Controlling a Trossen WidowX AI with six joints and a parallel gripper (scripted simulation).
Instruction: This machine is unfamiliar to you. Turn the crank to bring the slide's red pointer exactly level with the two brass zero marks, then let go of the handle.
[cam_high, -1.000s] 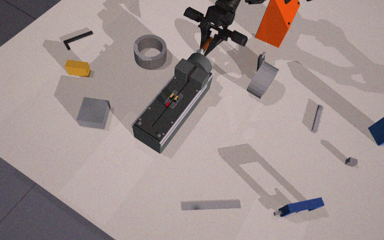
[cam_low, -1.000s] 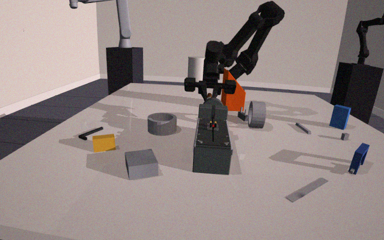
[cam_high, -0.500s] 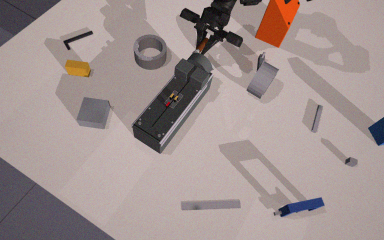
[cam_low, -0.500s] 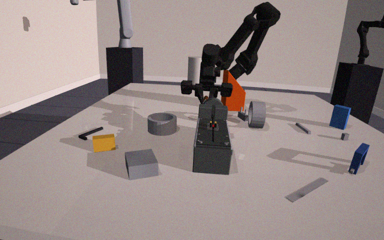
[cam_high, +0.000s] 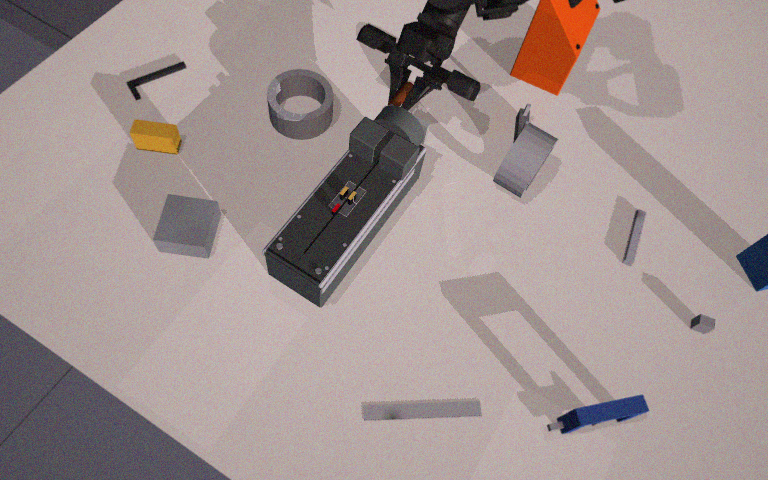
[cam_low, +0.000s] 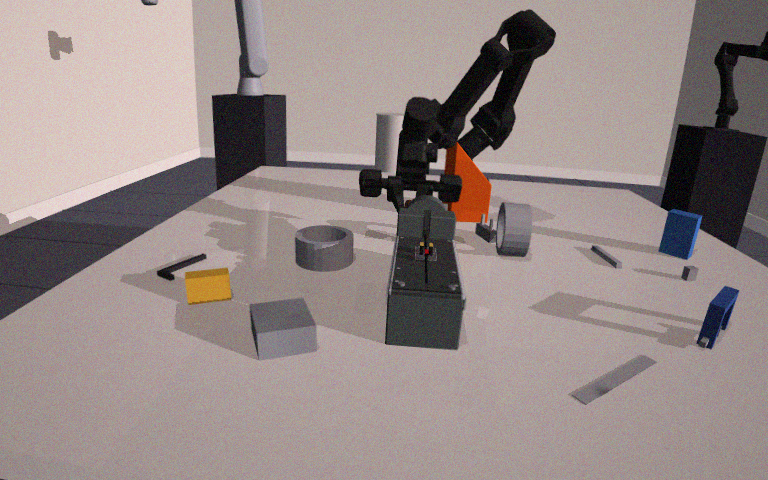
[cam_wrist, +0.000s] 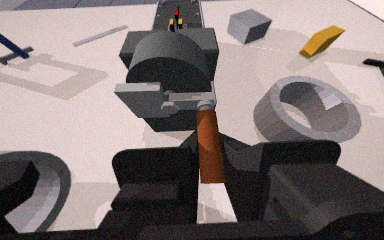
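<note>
Now: the red pointer 19 cm ahead of my gripper tip, 5 cm to the left of it and 2 cm above it. Also, from my gripper tip: grey cube (31 cm ahead, 11 cm to the right, 4 cm below); then yellow block (25 cm to the right, 24 cm ahead, 4 cm below); then crank handle (3 cm above, 2 cm behind).
</note>
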